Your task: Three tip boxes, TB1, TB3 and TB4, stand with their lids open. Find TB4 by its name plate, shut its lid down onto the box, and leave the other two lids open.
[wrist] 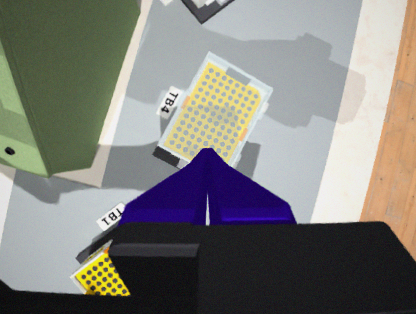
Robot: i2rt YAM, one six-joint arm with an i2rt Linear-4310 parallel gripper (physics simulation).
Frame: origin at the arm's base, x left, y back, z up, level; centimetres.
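Seen in the pictures: gripper, fingertip midpoint: (207,157).
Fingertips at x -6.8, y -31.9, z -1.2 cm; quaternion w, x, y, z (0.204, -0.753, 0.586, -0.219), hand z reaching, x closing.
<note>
A point is followed by its place in that frame.
TB4 (212,112) {z -11.8, x -1.9, y -32.4 cm} lies at the centre of the wrist view, beside its name plate (170,102) {z -19.3, x -0.3, y -26.7 cm}. Its clear lid lies over the yellow tip rack, which looks pale through it. A black end of the box shows at its lower left; whether the lid sits fully flush I cannot tell. My gripper (207,157) {z -1.2, x -6.8, y -31.9 cm} is shut and empty, its tips overlapping the near end of TB4 in view. TB1 (101,276) {z -13.8, x -23.8, y -23.5 cm} is at the lower left with bright yellow uncovered tips, partly hidden by the gripper body; its name plate (111,216) {z -19.3, x -18.2, y -21.8 cm} is above it. TB3's name plate does not show.
A large green block (70,75) {z -8.9, x -2.0, y -18.2 cm} stands at the left, close to TB4's name plate. A dark-edged box (202,16) {z -18.7, x 13.0, y -28.4 cm} with pale contents is cut off at the top edge. A wooden surface (395,150) runs along the right, beyond a pale strip.
</note>
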